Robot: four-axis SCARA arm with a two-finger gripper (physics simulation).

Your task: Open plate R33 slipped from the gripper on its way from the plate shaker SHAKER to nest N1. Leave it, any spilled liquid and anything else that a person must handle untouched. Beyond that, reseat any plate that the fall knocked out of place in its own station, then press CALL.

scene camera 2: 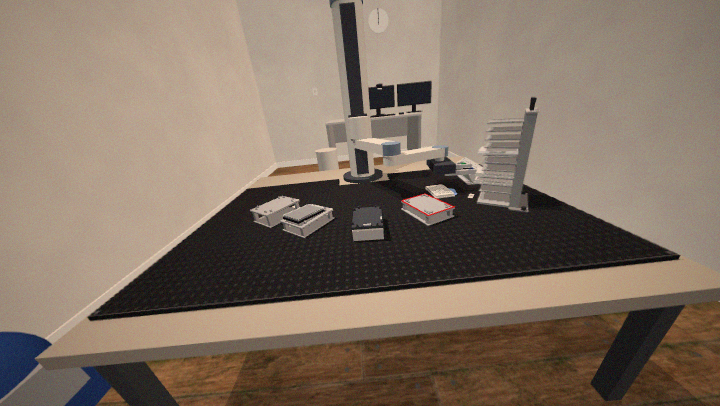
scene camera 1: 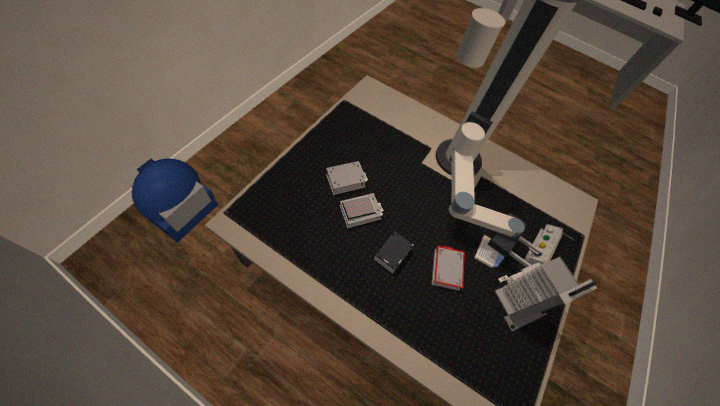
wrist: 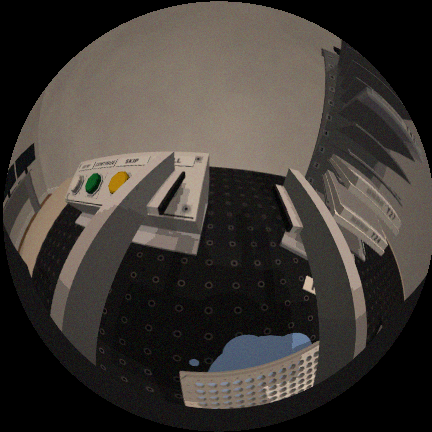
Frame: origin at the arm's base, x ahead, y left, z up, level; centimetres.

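Seen in the pictures: gripper, fingertip midpoint: (scene camera 2: pixel 475 168) (scene camera 1: pixel 536 260) (wrist: pixel 230 168); arm's base, origin of the base link: (scene camera 2: pixel 363 176).
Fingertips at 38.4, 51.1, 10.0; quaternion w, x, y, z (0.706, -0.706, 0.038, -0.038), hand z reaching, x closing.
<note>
Pixels of each thing's top centre, then the offset from my fingertips to it, as dx, dy, dz. "spot": a spot on its surface instead.
- button panel, middle of its top: (wrist: pixel 112 159) (scene camera 1: pixel 551 242) (scene camera 2: pixel 469 161) -12.8, +3.8, -0.3
- Open plate R33, middle of its top: (scene camera 1: pixel 488 250) (scene camera 2: pixel 439 189) +3.4, -17.7, -7.3
- blue liquid, middle of its top: (wrist: pixel 264 374) (scene camera 1: pixel 493 255) +3.5, -14.8, -8.6
- dark-topped shaker, surface spot: (scene camera 2: pixel 367 216) (scene camera 1: pixel 394 250) spot: +30.6, -52.5, -3.2
- plate, middle of its top: (scene camera 2: pixel 303 209) (scene camera 1: pixel 359 205) +22.3, -75.9, -1.9
- T24, middle of its top: (wrist: pixel 356 197) (scene camera 1: pixel 524 289) (scene camera 2: pixel 493 177) +15.5, -0.6, +0.3
- small white tag, surface spot: (scene camera 2: pixel 470 195) (scene camera 1: pixel 503 278) spot: +11.1, -6.8, -8.4
My gripper (scene camera 1: pixel 535 259) (scene camera 2: pixel 469 171) (wrist: pixel 230 168) is shut to its narrow stance, with a gap between the fingers and nothing in it. Its left finger in the wrist view overlaps the right end of the button panel (scene camera 1: pixel 553 236) (wrist: pixel 199 180) and hides the CALL button and most of its label. Open plate R33 (scene camera 1: pixel 487 252) (scene camera 2: pixel 440 190) (wrist: pixel 240 392) lies on the mat, with blue liquid (scene camera 1: pixel 498 260) (scene camera 2: pixel 453 191) (wrist: pixel 260 352) beside it. The dark-topped shaker (scene camera 1: pixel 394 249) (scene camera 2: pixel 367 216) has no plate on top. One plate (scene camera 1: pixel 359 207) (scene camera 2: pixel 304 213) sits on a white stand.
A tall plate rack (scene camera 2: pixel 523 156) (wrist: pixel 327 100) stands beside the panel; plates T27 and T24 (wrist: pixel 356 220) show in it. A red-rimmed stand (scene camera 1: pixel 448 267) (scene camera 2: pixel 427 204) and a bare white stand (scene camera 1: pixel 346 174) (scene camera 2: pixel 275 205) are on the mat. A small white tag (scene camera 1: pixel 503 278) (scene camera 2: pixel 470 195) lies near the rack.
</note>
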